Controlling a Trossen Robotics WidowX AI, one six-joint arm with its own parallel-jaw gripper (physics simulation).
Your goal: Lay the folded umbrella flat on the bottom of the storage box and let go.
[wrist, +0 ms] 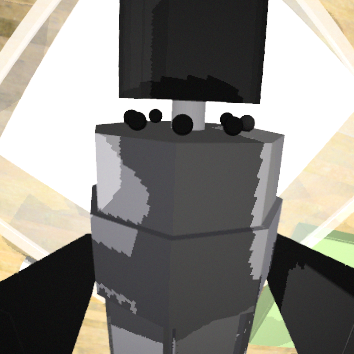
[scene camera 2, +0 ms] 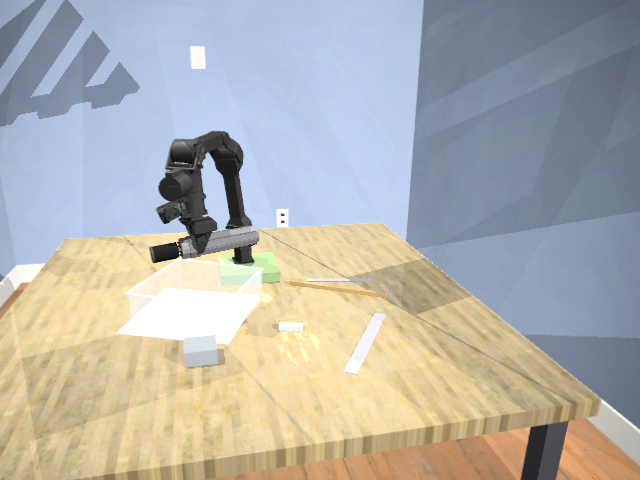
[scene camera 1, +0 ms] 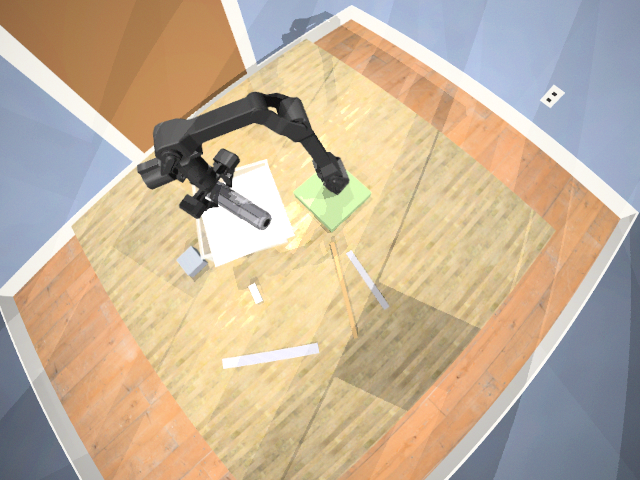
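Observation:
The folded umbrella has a grey body and a black handle. My gripper is shut on its grey body, one finger on each side. The umbrella hangs above the storage box, slightly tilted in scene camera 2, with its handle end lower. The storage box has clear walls and a white bottom, which shows beneath the umbrella in the wrist view. The arm hides part of the box and the handle in scene camera 1.
The arm stands on a green block. A grey cube sits near a box corner. A small white block, an orange stick, a grey strip and a pale strip lie on the table.

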